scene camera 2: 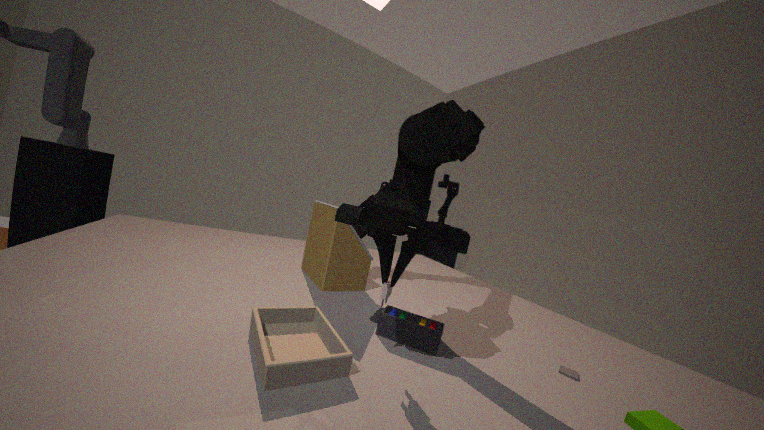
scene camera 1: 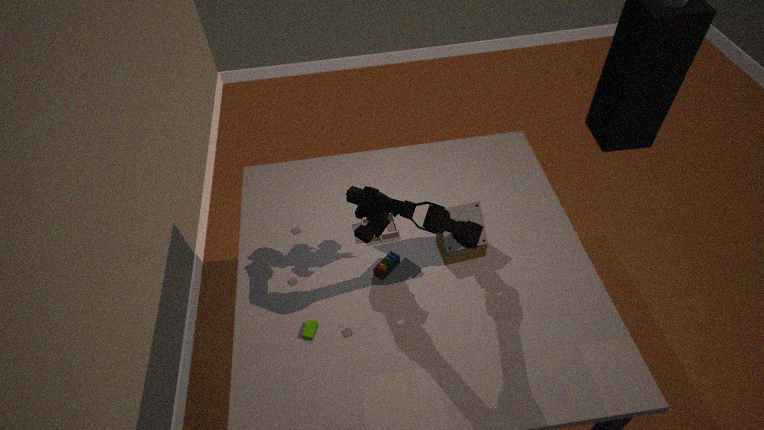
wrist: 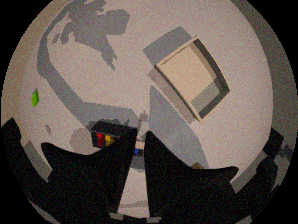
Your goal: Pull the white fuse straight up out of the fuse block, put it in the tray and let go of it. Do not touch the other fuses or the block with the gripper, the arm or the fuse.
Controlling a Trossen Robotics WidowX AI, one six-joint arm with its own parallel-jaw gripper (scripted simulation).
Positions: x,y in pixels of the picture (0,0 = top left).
The gripper shows in scene camera 2, in scene camera 1 (pixel 378 236) and in the wrist view. One and the same spot on the gripper: (scene camera 2: pixel 416 242) is (wrist: pixel 67 182).
